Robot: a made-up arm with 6 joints. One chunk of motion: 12 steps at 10 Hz.
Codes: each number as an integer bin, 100 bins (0 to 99) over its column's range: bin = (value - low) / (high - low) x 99, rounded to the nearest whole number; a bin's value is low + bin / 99 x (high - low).
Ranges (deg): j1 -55..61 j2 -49..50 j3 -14..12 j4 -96..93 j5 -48..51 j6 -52..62
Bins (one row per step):
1: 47 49 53 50 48 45
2: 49 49 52 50 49 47
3: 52 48 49 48 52 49
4: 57 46 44 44 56 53
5: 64 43 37 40 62 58
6: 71 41 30 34 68 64
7: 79 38 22 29 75 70
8: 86 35 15 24 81 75
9: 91 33 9 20 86 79
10: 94 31 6 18 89 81
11: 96 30 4 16 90 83
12: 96 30 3 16 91 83
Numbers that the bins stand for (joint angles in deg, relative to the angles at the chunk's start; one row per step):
1: 0.07 0.00 -0.08 -0.55 0.00 -0.18
2: 2.41 0.00 -0.34 -0.55 1.00 2.12
3: 5.93 -1.00 -1.13 -4.36 4.00 4.42
4: 11.79 -3.00 -2.44 -12.00 8.00 9.03
5: 19.99 -6.00 -4.28 -19.64 14.00 14.79
6: 28.19 -8.00 -6.12 -31.09 20.00 21.70
7: 37.57 -11.00 -8.22 -40.64 27.00 28.61
8: 45.77 -14.00 -10.06 -50.18 33.00 34.36
9: 51.63 -16.00 -11.64 -57.82 38.00 38.97
10: 55.14 -18.00 -12.42 -61.64 41.00 41.27
11: 57.48 -19.00 -12.95 -65.45 42.00 43.58
12: 57.48 -19.00 -13.21 -65.45 43.00 43.58

